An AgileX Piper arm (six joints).
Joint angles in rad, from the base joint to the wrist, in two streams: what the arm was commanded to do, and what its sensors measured. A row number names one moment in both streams.
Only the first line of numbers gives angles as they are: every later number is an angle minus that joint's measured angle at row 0.
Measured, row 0: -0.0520 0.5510 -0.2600 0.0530 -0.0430 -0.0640
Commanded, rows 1 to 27: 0.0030 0.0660 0.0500 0.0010 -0.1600 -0.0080; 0.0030 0.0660 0.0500 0.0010 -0.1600 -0.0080; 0.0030 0.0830 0.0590 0.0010 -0.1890 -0.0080; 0.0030 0.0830 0.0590 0.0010 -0.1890 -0.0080; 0.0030 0.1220 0.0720 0.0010 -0.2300 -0.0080; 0.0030 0.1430 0.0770 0.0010 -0.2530 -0.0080; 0.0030 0.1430 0.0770 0.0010 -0.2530 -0.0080; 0.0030 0.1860 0.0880 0.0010 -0.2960 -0.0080; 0.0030 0.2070 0.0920 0.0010 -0.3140 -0.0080; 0.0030 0.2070 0.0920 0.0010 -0.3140 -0.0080; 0.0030 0.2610 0.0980 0.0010 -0.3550 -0.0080; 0.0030 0.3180 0.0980 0.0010 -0.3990 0.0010; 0.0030 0.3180 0.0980 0.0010 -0.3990 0.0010; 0.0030 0.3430 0.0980 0.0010 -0.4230 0.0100; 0.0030 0.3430 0.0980 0.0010 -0.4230 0.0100; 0.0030 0.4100 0.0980 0.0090 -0.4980 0.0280; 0.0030 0.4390 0.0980 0.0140 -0.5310 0.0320; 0.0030 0.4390 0.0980 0.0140 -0.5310 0.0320; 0.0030 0.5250 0.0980 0.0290 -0.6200 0.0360; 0.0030 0.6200 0.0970 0.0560 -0.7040 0.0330; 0.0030 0.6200 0.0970 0.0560 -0.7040 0.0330; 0.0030 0.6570 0.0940 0.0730 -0.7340 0.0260; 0.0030 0.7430 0.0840 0.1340 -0.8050 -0.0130; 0.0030 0.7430 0.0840 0.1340 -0.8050 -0.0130; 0.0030 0.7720 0.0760 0.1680 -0.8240 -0.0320; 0.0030 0.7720 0.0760 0.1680 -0.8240 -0.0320; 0.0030 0.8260 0.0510 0.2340 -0.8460 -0.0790
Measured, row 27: 0.0000 0.7650 0.0830 0.1470 -0.7730 -0.0190
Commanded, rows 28 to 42: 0.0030 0.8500 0.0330 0.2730 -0.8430 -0.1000; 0.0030 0.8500 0.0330 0.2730 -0.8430 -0.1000; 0.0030 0.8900 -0.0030 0.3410 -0.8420 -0.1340; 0.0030 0.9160 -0.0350 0.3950 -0.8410 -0.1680; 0.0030 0.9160 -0.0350 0.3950 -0.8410 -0.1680; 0.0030 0.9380 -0.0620 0.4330 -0.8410 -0.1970; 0.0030 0.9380 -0.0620 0.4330 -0.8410 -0.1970; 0.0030 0.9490 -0.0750 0.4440 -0.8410 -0.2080; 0.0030 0.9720 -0.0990 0.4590 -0.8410 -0.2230; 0.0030 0.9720 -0.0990 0.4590 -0.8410 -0.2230; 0.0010 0.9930 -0.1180 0.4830 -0.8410 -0.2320; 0.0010 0.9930 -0.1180 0.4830 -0.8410 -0.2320; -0.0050 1.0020 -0.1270 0.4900 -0.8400 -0.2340; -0.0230 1.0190 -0.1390 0.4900 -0.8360 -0.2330; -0.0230 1.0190 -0.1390 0.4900 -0.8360 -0.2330
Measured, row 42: -0.0050 1.0030 -0.1170 0.4770 -0.8300 -0.2220
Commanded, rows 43 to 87: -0.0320 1.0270 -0.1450 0.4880 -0.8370 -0.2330; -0.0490 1.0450 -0.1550 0.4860 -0.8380 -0.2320; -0.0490 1.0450 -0.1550 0.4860 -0.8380 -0.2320; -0.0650 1.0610 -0.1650 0.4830 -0.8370 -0.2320; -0.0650 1.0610 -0.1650 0.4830 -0.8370 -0.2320; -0.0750 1.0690 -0.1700 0.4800 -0.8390 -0.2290; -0.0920 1.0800 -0.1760 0.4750 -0.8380 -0.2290; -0.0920 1.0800 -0.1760 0.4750 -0.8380 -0.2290; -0.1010 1.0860 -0.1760 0.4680 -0.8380 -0.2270; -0.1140 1.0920 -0.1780 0.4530 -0.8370 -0.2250; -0.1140 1.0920 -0.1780 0.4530 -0.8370 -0.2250; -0.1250 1.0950 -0.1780 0.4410 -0.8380 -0.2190; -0.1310 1.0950 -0.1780 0.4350 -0.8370 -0.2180; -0.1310 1.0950 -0.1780 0.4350 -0.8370 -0.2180; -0.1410 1.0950 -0.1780 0.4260 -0.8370 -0.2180; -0.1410 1.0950 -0.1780 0.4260 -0.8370 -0.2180; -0.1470 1.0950 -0.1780 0.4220 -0.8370 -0.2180; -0.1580 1.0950 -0.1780 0.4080 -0.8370 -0.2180; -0.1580 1.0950 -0.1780 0.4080 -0.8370 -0.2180; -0.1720 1.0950 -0.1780 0.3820 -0.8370 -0.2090; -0.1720 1.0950 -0.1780 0.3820 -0.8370 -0.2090; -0.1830 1.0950 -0.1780 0.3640 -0.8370 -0.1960; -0.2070 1.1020 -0.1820 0.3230 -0.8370 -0.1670; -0.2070 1.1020 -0.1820 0.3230 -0.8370 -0.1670; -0.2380 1.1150 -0.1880 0.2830 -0.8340 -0.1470; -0.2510 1.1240 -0.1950 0.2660 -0.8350 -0.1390; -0.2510 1.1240 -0.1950 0.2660 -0.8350 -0.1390; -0.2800 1.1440 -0.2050 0.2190 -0.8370 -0.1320; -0.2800 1.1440 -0.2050 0.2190 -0.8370 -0.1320; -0.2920 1.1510 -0.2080 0.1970 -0.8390 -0.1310; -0.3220 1.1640 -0.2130 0.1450 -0.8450 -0.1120; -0.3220 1.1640 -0.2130 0.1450 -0.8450 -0.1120; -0.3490 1.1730 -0.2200 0.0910 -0.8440 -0.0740; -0.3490 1.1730 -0.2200 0.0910 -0.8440 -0.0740; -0.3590 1.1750 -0.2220 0.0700 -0.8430 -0.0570; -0.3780 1.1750 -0.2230 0.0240 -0.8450 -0.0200; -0.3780 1.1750 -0.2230 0.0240 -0.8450 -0.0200; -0.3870 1.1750 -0.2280 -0.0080 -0.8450 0.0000; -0.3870 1.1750 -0.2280 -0.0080 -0.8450 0.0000; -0.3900 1.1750 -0.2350 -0.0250 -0.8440 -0.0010; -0.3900 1.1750 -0.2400 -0.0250 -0.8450 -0.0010; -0.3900 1.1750 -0.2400 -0.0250 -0.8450 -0.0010; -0.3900 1.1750 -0.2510 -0.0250 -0.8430 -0.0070; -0.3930 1.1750 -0.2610 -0.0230 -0.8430 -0.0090; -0.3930 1.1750 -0.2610 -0.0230 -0.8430 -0.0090
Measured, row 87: -0.3840 1.1770 -0.2410 -0.0090 -0.8300 -0.0090
